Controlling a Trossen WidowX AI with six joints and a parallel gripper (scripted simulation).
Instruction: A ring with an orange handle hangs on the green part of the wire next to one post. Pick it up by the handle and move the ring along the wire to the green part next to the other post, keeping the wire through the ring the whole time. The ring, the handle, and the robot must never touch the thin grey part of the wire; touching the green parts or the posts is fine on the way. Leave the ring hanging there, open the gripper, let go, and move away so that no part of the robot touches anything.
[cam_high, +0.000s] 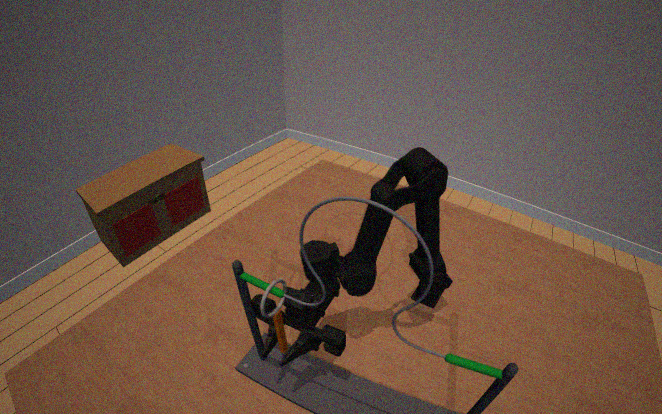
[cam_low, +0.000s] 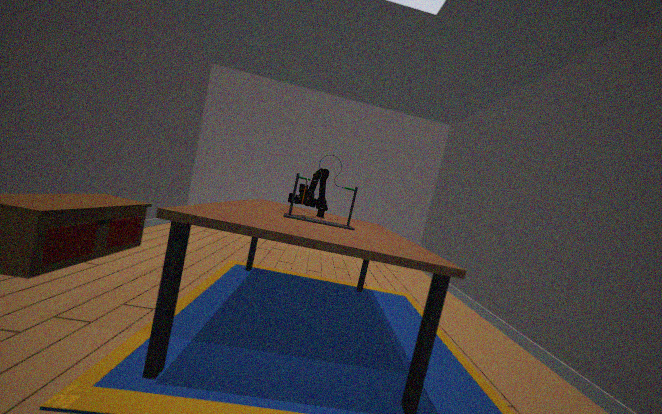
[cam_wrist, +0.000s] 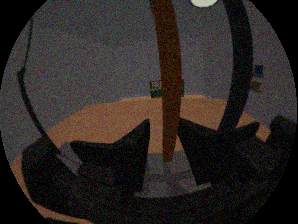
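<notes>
Now: the ring with orange handle 4 cm behind my gripper tip, 1 cm to the right of it and 9 cm above it.
</notes>
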